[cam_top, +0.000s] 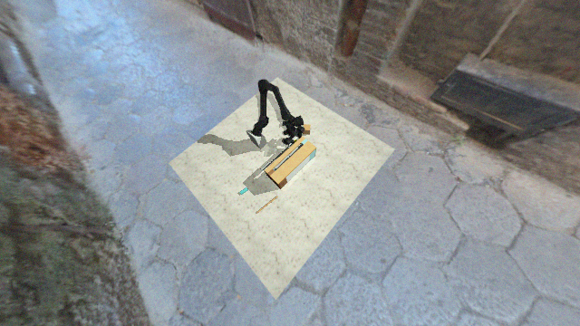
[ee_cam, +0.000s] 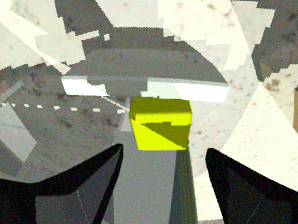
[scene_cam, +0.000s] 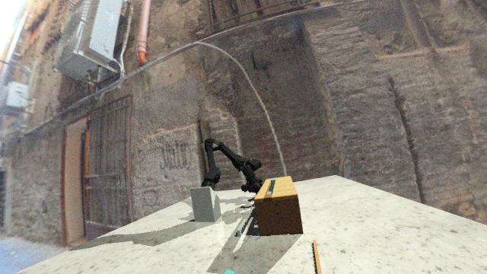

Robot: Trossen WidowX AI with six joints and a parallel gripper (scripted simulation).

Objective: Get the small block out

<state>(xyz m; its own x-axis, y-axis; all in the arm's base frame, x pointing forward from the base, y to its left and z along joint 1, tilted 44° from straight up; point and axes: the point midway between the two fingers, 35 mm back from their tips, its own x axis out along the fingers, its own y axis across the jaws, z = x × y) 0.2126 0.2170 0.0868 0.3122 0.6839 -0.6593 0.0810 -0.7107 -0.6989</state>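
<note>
Right now the yellow block is 20 mm below my gripper tip, 20 mm behind it and 10 mm to the right of it. Round my gripper tip: thin stick 490 mm to the right, 220 mm ahead, 30 mm below; then brown block 140 mm to the left, 50 mm behind; then clear-fronted box 160 mm to the right, 70 mm ahead, 30 mm above.
</note>
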